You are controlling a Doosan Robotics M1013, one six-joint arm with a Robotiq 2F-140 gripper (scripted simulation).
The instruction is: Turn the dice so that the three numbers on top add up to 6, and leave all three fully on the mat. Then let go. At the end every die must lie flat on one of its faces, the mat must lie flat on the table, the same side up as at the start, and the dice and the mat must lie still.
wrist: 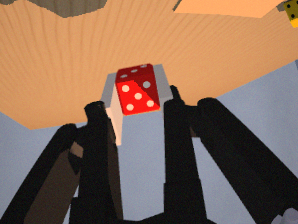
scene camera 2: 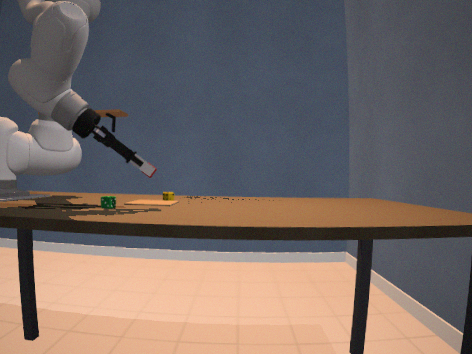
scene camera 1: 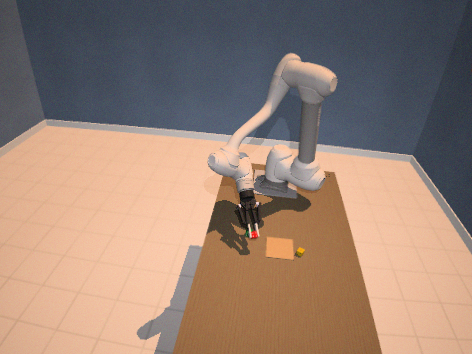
Labels:
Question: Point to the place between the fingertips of the gripper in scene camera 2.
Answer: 152,172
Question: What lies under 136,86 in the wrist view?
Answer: A red die.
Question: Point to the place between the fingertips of the gripper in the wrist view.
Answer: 137,83

